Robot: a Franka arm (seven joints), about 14 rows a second.
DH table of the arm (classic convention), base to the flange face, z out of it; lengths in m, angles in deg. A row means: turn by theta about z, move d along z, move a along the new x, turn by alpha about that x. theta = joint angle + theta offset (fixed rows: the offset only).
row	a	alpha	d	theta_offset
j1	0	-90	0.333	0
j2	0	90	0	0
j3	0.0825	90	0.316	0
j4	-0.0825	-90	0	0
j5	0	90	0.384	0
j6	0.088	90	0	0
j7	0	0	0.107	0
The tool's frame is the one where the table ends.
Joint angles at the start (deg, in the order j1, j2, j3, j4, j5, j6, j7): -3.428, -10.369, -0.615, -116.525, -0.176, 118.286, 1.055
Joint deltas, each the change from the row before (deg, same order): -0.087, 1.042, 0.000, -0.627, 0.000, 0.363, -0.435; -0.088, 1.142, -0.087, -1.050, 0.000, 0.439, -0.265; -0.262, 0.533, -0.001, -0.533, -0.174, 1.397, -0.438; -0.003, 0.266, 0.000, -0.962, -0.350, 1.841, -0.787; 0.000, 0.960, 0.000, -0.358, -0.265, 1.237, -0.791; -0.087, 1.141, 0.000, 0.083, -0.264, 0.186, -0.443; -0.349, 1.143, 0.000, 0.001, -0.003, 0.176, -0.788; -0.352, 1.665, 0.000, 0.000, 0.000, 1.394, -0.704; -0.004, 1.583, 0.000, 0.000, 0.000, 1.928, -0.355; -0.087, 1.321, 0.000, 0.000, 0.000, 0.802, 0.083; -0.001, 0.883, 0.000, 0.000, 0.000, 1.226, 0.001
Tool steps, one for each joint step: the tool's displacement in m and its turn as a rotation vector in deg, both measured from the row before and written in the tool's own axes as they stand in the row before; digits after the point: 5 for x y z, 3 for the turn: -0.00011, 0.00074, 0.01465, -0.045, -1.306, -0.355; -0.00162, 0.00159, 0.01883, -0.042, -1.753, -0.097; 0.00135, 0.00254, 0.00729, -0.196, 0.331, -0.269; -0.00014, 0.00022, 0.00744, -0.302, 0.611, -0.976; 0.00184, 0.00007, 0.01023, -0.222, -0.086, -0.952; 0.00177, 0.00090, 0.01015, -0.208, -0.881, -0.521; 0.00122, 0.00315, 0.01089, -0.012, -0.974, -0.466; 0.00384, 0.00327, 0.01416, -0.033, -0.280, -0.387; 0.00468, 0.00004, 0.01258, -0.022, 0.344, -0.381; 0.00198, 0.00074, 0.01185, 0.025, -0.520, 0.145; 0.00258, 0.00002, 0.00687, -0.022, 0.342, -0.014
